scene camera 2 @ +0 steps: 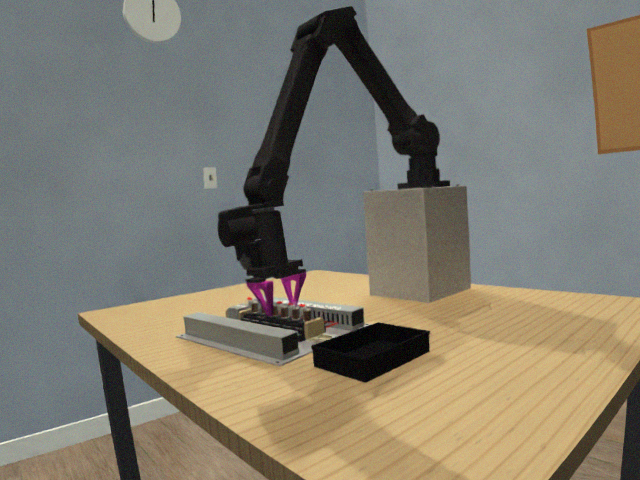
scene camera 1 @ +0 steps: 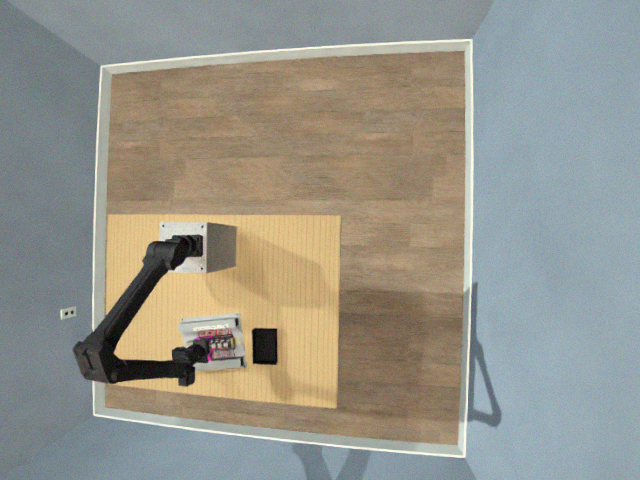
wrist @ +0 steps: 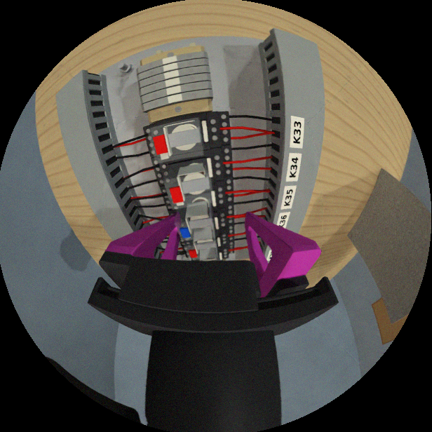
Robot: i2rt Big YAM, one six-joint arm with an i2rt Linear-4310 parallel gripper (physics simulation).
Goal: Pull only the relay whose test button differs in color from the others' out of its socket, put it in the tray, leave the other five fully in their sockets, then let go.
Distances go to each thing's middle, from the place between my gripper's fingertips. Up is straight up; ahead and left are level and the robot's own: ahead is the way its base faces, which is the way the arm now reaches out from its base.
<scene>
Now: the grey panel (scene camera 2: 304, 347) 20 mm ahead of my hand, 20 mm to the right of it and 40 mm below it.
</scene>
